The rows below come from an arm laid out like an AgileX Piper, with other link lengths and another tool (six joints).
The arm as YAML. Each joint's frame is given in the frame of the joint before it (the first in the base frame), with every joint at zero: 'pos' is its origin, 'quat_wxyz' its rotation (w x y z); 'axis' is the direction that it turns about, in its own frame. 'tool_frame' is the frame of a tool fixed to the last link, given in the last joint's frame.
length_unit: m
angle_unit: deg
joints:
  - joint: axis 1
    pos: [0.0, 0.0, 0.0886]
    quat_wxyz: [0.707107, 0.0, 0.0, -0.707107]
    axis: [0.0, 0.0, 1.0]
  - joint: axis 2
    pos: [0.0, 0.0, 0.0]
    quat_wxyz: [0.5, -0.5, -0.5, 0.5]
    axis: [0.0, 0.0, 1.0]
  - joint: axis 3
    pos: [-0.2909, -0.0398, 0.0]
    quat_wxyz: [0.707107, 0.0, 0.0, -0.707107]
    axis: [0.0, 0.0, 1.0]
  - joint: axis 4
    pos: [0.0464, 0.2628, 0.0]
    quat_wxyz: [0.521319, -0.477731, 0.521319, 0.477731]
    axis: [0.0, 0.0, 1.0]
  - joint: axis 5
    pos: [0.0, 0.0, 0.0]
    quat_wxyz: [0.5, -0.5, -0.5, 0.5]
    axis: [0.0, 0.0, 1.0]
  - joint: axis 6
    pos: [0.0, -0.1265, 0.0]
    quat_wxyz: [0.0, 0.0, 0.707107, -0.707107]
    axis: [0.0, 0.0, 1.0]
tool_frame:
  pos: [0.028, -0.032, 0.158]
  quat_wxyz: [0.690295, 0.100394, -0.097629, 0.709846]
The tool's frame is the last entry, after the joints.
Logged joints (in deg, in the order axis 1, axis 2, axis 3, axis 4, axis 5, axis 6), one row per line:
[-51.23, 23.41, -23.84, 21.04, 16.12, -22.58]
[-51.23, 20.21, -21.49, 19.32, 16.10, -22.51]
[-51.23, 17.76, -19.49, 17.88, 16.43, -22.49]
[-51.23, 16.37, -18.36, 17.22, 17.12, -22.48]
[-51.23, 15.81, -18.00, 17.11, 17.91, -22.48]
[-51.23, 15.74, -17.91, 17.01, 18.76, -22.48]
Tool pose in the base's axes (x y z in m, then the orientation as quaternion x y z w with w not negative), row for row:
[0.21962, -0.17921, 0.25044, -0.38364, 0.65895, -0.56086, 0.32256]
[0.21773, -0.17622, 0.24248, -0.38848, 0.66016, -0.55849, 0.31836]
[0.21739, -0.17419, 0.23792, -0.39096, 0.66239, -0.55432, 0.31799]
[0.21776, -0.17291, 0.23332, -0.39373, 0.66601, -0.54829, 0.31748]
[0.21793, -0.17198, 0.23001, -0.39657, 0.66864, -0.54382, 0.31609]
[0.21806, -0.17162, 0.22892, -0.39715, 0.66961, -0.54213, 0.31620]
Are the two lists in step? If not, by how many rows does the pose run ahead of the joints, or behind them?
The pose runs 2 rows ahead of the joints: the pose in row i belongs to the joints in row i + 2.
